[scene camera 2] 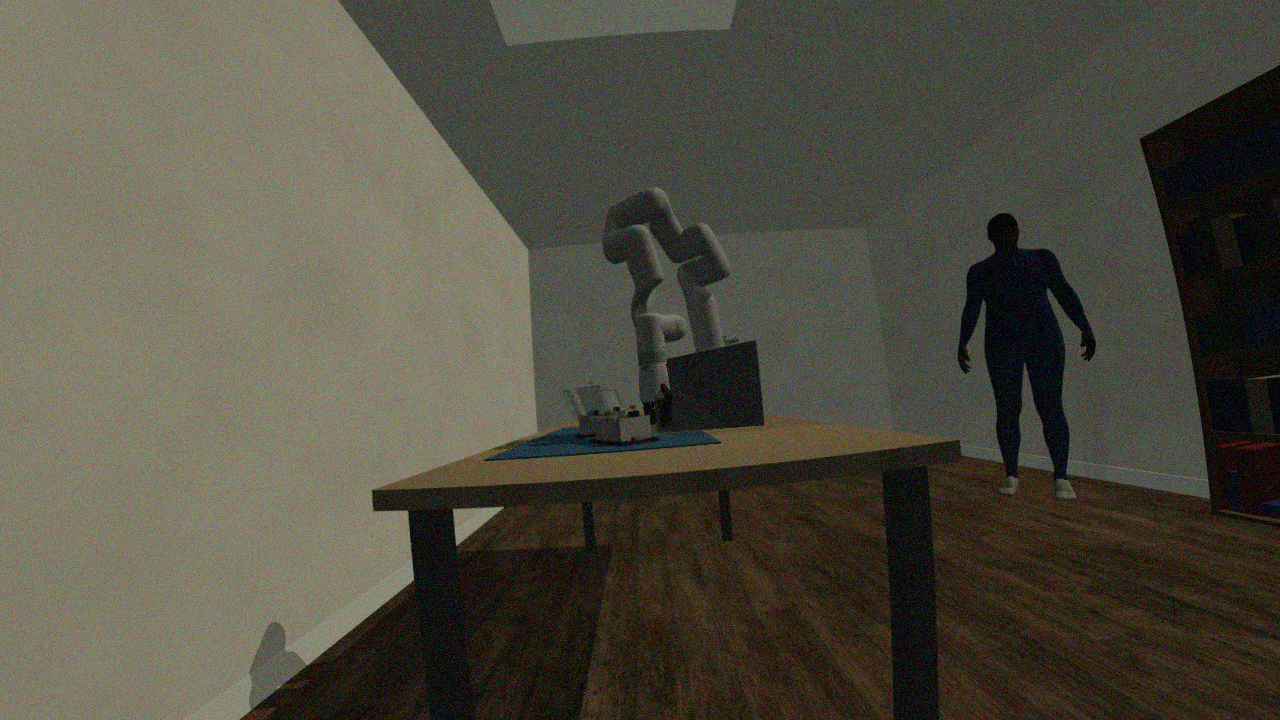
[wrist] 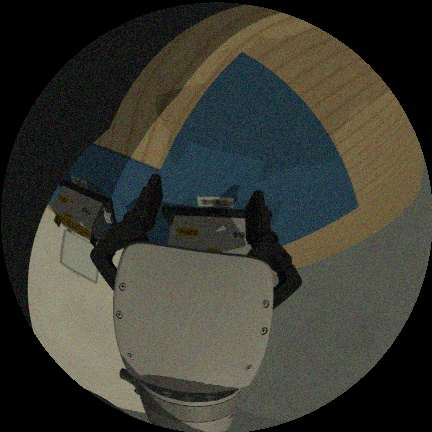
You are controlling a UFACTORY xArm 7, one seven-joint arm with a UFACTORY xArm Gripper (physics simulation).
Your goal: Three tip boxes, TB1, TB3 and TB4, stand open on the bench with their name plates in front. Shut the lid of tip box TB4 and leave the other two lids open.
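Where they show: gripper, fingertip midpoint: (scene camera 2: 658, 424) (wrist: 205, 190); arm's base, origin of the base link: (scene camera 2: 711, 353).
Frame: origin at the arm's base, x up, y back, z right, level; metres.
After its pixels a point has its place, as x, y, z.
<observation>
My gripper (scene camera 2: 657, 419) @[-0.198, -0.217, -0.175] (wrist: 205, 190) @[-0.198, -0.217, -0.175] is open and empty, low beside the nearer tip box in the scene view. In the wrist view, a grey box (wrist: 207, 232) @[-0.193, -0.283, -0.207], which by its place on the right looks like TB4, lies below the fingers; its plate (wrist: 215, 201) @[-0.224, -0.256, -0.202] stands in front and is unreadable. The palm hides its rear and lid. Another grey box (wrist: 79, 210) @[-0.187, -0.344, 0.007] with a yellow rack stands at left, its clear lid (wrist: 80, 256) @[-0.124, -0.459, 0.028] raised. In the scene view, the nearer box (scene camera 2: 623, 428) @[-0.188, -0.317, -0.304] overlaps a farther box (scene camera 2: 587, 424) @[-0.189, -0.407, -0.029]; pale raised lids (scene camera 2: 610, 399) @[-0.120, -0.342, -0.317] (scene camera 2: 588, 394) @[-0.104, -0.392, -0.267] show above them. Their labels cannot be read there.
The boxes stand on a blue mat (scene camera 2: 537, 447) @[-0.226, -0.531, -0.202] (wrist: 240, 110) @[-0.226, -0.144, -0.168] on the wooden table (scene camera 2: 805, 443) @[-0.229, -0.005, -0.543] (wrist: 370, 115) @[-0.229, -0.031, -0.271]. A dark grey panel (scene camera 2: 716, 389) @[-0.117, -0.030, -0.110] stands on the table to the right of the gripper in the scene view. A person-like figure (scene camera 2: 1023, 313) stands beyond the table at right.
</observation>
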